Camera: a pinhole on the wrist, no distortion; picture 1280 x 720 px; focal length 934.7 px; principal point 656.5 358.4 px. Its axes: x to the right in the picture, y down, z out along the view. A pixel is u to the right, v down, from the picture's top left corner.
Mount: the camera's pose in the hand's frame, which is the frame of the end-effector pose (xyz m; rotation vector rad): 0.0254 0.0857 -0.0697 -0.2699 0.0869 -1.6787
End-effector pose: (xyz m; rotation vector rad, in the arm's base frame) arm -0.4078 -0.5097 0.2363 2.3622 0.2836 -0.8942
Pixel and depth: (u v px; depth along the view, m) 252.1 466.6 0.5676
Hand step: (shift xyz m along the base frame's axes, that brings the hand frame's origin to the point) 0.0967 -0.5639 -0.2508
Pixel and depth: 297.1 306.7 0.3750
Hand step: 0.0339 -0.3831 -0.1158
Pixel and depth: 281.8 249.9 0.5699
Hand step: -0.0175 -0.5823 -0.1852
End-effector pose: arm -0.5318 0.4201 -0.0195 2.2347 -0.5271 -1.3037
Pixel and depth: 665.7 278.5 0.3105
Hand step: -0.1854 -0.1854 -0.0783
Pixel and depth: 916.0 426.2 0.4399
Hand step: -0.2545 -0.1648 -0.2490
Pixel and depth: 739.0 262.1 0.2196
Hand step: -0.1156 -0.1352 -0.0443
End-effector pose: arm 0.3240 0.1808 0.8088 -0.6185 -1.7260 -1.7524
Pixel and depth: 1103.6 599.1 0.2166
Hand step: -0.0970 0.1299 0.0873
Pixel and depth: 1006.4 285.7 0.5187
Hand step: -0.1315 0.4551 0.0458
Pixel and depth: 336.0 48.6 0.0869
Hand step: 0.0728 0.0177 0.1065
